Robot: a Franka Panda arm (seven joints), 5 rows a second.
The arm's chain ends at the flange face. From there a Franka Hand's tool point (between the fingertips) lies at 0.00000 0.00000 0.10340 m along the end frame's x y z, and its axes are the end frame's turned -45 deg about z.
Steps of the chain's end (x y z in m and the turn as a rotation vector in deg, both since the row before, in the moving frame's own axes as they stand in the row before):
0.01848, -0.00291, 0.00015, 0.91, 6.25, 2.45
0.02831, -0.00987, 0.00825, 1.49, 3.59, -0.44
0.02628, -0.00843, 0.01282, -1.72, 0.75, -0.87
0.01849, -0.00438, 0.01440, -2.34, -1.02, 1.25
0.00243, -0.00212, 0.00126, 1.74, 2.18, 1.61
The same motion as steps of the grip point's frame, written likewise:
0.02410, 0.01800, -0.00048, -3.78, 5.06, 2.45
0.03349, 0.01569, 0.00801, -1.48, 3.59, -0.44
0.02333, 0.01578, 0.01276, -1.75, -0.69, -0.87
0.01187, 0.01161, 0.01430, -0.93, -2.38, 1.25
0.00821, 0.00085, 0.00114, -0.31, 2.77, 1.61

